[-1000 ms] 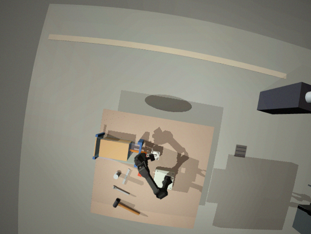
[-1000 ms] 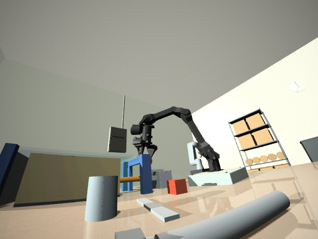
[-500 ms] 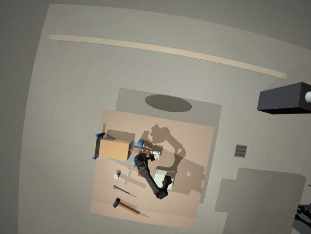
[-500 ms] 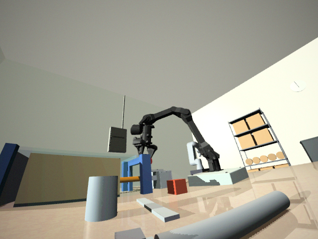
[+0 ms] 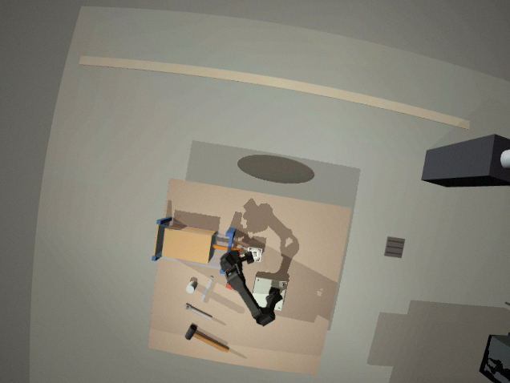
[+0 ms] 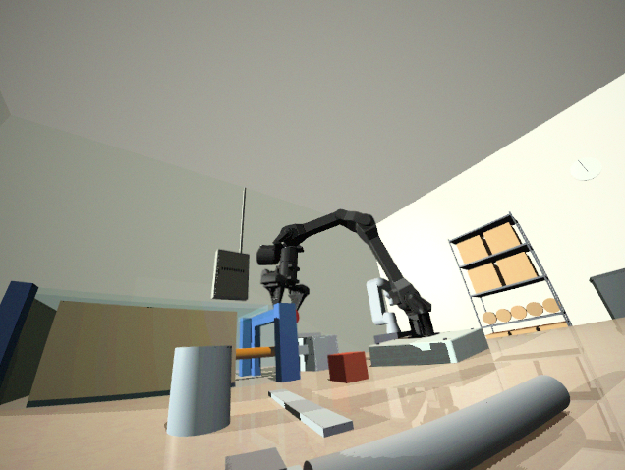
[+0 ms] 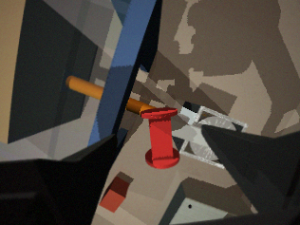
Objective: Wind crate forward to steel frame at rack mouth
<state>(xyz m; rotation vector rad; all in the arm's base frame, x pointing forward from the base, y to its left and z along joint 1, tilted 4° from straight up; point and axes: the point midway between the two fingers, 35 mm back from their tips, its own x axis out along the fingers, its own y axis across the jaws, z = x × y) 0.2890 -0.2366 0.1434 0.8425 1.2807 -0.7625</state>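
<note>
Now: the red knob 2 cm below my gripper tip. Also, from my gripper tip: winch crank handle: 5 cm below, 4 cm behind; winch: 13 cm below, 12 cm behind, 2 cm to the right; blue frame: 6 cm ahead, 5 cm below.
</note>
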